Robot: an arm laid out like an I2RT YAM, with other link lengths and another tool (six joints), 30 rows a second.
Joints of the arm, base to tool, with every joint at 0 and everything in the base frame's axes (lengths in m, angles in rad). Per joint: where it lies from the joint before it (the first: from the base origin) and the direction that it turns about. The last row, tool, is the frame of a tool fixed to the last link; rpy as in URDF.
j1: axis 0 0 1 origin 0 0 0.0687
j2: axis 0 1 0 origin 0.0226 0.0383 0.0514
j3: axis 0 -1 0 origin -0.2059 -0.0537 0
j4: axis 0 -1 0 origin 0.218 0.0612 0.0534
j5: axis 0 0 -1 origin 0.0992 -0.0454 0.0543
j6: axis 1 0 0 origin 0.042 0 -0.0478
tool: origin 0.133 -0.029 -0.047 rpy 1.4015 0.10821 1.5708
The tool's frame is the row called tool.
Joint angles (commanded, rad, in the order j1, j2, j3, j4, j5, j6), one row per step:
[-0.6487 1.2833 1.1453 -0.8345 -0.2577 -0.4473]
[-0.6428 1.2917 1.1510 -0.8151 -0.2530 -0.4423]
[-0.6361 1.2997 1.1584 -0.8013 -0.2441 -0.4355]
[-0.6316 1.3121 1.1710 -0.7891 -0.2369 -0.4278]
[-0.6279 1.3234 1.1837 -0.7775 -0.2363 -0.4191]
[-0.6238 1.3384 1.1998 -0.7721 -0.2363 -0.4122]
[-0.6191 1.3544 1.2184 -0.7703 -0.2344 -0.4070]
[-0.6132 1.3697 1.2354 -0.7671 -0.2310 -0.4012]
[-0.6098 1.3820 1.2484 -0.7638 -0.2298 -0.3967]
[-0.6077 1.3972 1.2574 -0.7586 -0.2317 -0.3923]
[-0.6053 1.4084 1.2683 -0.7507 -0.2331 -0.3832]
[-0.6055 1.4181 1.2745 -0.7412 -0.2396 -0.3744]
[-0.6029 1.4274 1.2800 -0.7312 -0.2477 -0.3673]
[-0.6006 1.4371 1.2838 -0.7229 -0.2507 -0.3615]
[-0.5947 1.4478 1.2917 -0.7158 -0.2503 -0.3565]
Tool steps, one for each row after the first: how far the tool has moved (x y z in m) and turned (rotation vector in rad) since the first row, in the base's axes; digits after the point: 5 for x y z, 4 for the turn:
[0.00520 -0.00237 0.00213 -0.0102 -0.0117 -0.0008]
[0.00930 -0.00440 0.00421 -0.0198 -0.0189 -0.0046]
[0.01369 -0.00706 0.00660 -0.0272 -0.0265 -0.0104]
[0.01855 -0.00884 0.00924 -0.0299 -0.0381 -0.0139]
[0.02295 -0.01000 0.01106 -0.0294 -0.0444 -0.0152]
[0.02705 -0.01113 0.01293 -0.0299 -0.0479 -0.0157]
[0.03126 -0.01206 0.01459 -0.0313 -0.0513 -0.0164]
[0.03457 -0.01298 0.01576 -0.0316 -0.0548 -0.0172]
[0.03760 -0.01358 0.01468 -0.0270 -0.0555 -0.0174]
[0.04146 -0.01452 0.01597 -0.0247 -0.0637 -0.0212]
[0.04480 -0.01516 0.01624 -0.0184 -0.0728 -0.0243]
[0.04890 -0.01476 0.01649 -0.0120 -0.0825 -0.0221]
[0.05180 -0.01482 0.01570 -0.0076 -0.0865 -0.0224]
[0.05562 -0.01460 0.01593 -0.0069 -0.0907 -0.0206]

